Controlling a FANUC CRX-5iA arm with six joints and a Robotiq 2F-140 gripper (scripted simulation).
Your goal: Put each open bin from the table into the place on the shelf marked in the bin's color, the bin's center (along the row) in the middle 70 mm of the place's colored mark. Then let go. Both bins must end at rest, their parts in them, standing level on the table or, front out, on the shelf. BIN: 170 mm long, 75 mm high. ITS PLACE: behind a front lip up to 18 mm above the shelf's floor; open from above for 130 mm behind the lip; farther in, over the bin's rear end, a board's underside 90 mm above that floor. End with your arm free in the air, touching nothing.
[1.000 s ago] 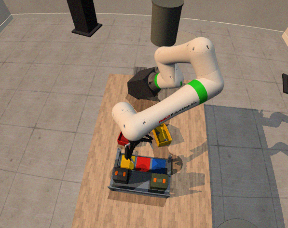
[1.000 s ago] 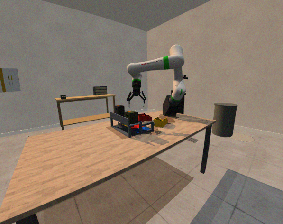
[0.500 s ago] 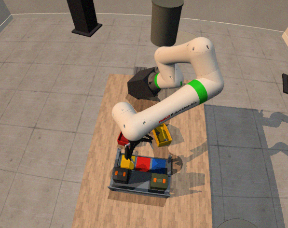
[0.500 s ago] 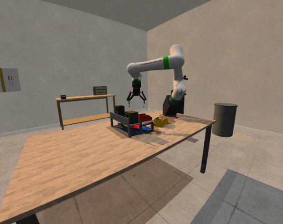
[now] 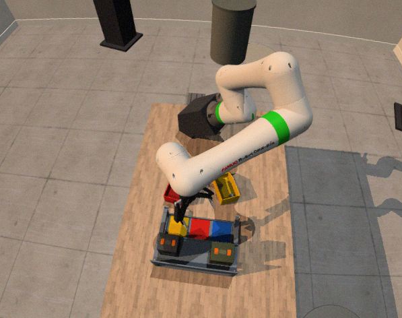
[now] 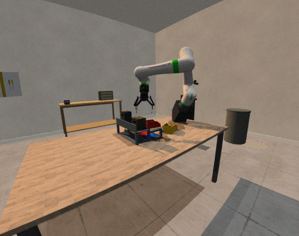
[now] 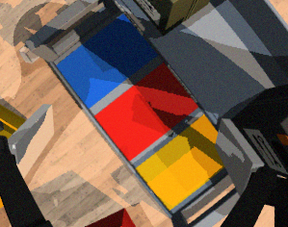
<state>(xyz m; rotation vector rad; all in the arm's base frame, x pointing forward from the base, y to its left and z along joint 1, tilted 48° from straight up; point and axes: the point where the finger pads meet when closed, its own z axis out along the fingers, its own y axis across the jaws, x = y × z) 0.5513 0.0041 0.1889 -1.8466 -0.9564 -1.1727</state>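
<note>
Right now my hand is 26 cm past the yellow bin, 18 cm above it and 4 cm to the right of it. Round my hand: olive box (15 cm to the left, 10 cm ahead, 7 cm below); red mark (21 cm below, 4 cm ahead, 2 cm to the left); yellow mark (21 cm below, 9 cm to the right, 7 cm ahead).
</note>
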